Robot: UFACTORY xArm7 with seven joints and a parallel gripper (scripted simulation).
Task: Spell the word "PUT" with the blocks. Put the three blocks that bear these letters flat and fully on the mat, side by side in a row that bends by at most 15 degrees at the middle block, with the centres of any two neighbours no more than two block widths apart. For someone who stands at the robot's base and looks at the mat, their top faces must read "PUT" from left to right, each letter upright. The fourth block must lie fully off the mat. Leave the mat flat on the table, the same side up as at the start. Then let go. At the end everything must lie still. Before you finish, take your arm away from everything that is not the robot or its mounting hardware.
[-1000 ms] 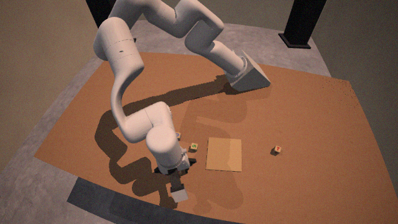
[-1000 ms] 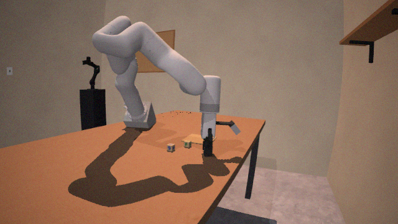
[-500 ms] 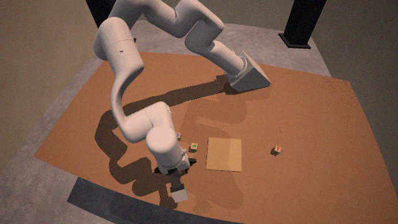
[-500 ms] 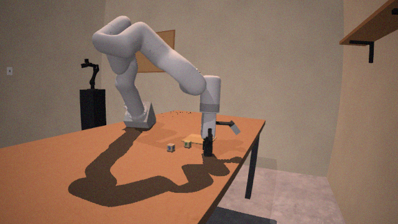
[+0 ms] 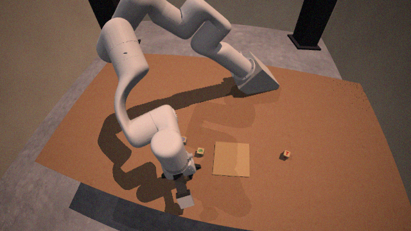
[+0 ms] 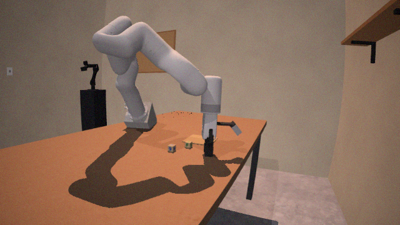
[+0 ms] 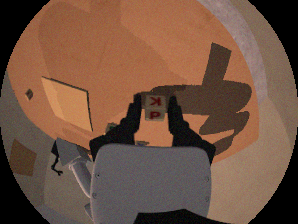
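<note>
My gripper is now 1 cm above the P block. Round my hand: T block: 5 cm behind, 41 cm to the left, 1 cm below; tan mat: 6 cm behind, 19 cm to the left, 2 cm below.
</note>
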